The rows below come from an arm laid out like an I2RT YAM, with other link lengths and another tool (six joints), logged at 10 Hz.
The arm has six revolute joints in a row. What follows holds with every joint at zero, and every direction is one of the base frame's.
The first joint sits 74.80 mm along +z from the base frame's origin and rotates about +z.
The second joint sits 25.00 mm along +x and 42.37 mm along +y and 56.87 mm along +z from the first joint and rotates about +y.
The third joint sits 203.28 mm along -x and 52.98 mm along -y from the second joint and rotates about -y.
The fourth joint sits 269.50 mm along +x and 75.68 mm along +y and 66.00 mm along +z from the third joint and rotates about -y.
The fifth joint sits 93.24 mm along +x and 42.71 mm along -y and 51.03 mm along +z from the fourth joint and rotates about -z.
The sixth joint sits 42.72 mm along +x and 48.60 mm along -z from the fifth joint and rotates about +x.
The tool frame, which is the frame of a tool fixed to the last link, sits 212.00 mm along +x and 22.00 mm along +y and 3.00 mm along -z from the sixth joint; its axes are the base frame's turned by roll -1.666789, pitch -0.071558 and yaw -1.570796 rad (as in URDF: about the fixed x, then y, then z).
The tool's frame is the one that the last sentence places.
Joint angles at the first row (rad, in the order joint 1, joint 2, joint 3, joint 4, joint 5, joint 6):
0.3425 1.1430 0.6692 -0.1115 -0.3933 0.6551
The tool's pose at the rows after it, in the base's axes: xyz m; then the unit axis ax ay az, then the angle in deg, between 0 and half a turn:
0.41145 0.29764 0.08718 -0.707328 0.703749 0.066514 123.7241
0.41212 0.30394 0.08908 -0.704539 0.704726 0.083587 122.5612
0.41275 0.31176 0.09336 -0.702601 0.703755 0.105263 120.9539
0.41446 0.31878 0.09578 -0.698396 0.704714 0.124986 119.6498
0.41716 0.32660 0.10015 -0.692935 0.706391 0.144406 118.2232
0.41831 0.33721 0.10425 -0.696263 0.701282 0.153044 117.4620
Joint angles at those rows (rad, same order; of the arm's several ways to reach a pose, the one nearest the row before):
0.3421 1.1585 0.6649 -0.0796 -0.4146 0.6782
0.3427 1.1804 0.6611 -0.0358 -0.4401 0.7059
0.3421 1.2068 0.6581 0.0203 -0.4755 0.7384
0.3436 1.2403 0.6581 0.0779 -0.5018 0.7737
0.3488 1.2770 0.6638 0.1387 -0.5221 0.8150
0.3669 1.3126 0.6857 0.1714 -0.5247 0.8307

